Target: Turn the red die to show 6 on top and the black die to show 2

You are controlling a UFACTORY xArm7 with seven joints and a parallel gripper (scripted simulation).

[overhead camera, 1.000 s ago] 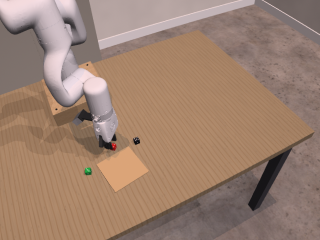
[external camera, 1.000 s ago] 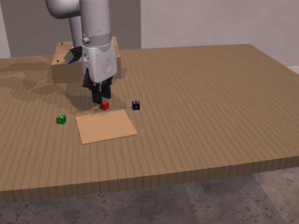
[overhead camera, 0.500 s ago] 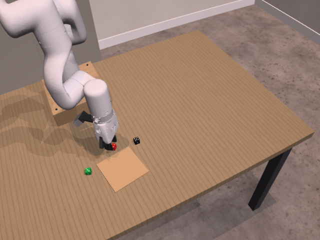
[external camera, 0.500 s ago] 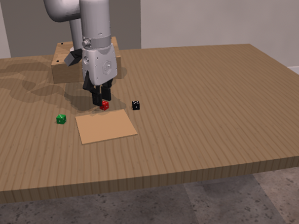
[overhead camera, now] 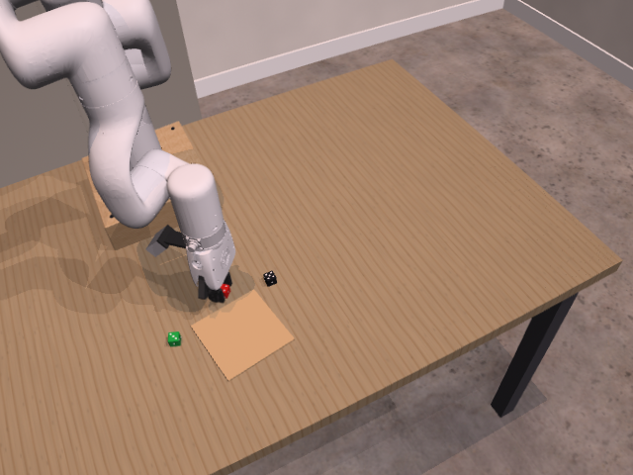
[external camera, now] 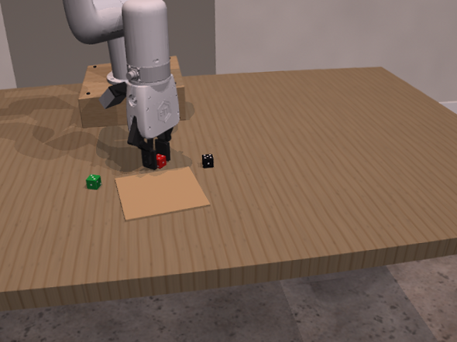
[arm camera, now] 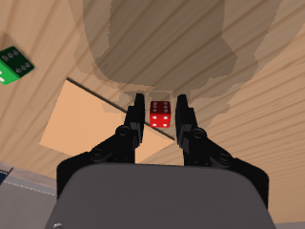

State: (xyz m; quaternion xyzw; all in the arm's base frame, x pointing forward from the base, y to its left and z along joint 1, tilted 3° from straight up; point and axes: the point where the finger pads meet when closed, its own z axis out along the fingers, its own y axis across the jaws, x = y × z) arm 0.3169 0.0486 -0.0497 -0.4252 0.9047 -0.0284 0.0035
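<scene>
Right now the red die is 1 cm below my hand. The rest, counted from my hand: tan mat: 10 cm ahead, 1 cm to the left, 2 cm below; green die: 7 cm ahead, 11 cm to the right, 1 cm below; black die: 2 cm ahead, 10 cm to the left, 1 cm below.
</scene>
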